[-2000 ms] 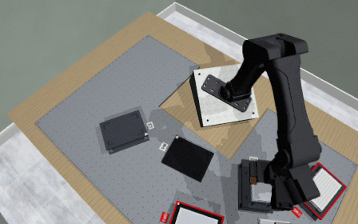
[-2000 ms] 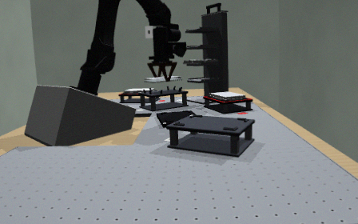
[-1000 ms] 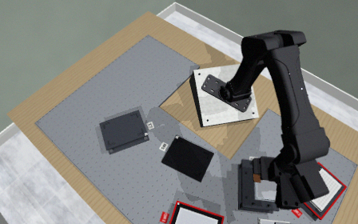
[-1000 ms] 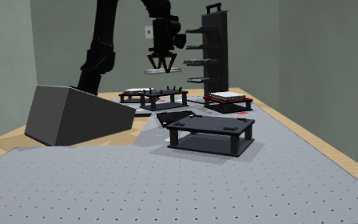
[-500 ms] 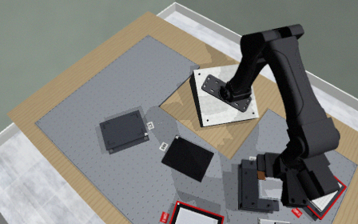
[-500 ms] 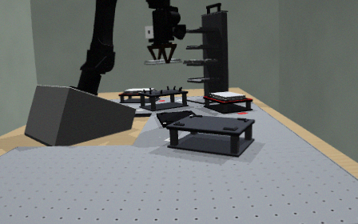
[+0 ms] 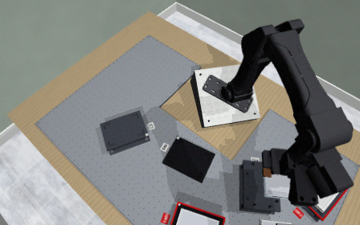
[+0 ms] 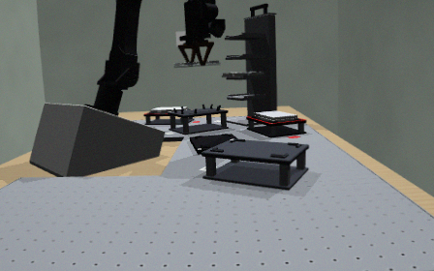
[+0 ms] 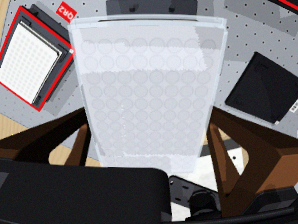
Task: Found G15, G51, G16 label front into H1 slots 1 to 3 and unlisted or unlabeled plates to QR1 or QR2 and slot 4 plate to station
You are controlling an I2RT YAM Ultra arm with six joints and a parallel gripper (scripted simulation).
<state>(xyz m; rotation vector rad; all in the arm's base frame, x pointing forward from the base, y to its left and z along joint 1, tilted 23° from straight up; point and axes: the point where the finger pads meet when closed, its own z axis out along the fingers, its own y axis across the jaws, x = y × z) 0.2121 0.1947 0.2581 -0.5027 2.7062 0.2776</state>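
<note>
My gripper is now 27 cm to the left of the flat black pad, 21 cm above it and 2 cm short of it. Also, from my hand: red-bordered quarantine nest: 19 cm to the left, 18 cm below, 10 cm behind; then N6 deck label: 37 cm to the right, 22 cm below, 3 cm ahead; then plate hotel H1: 24 cm ahead, 10 cm to the left, 3 cm below.
</note>
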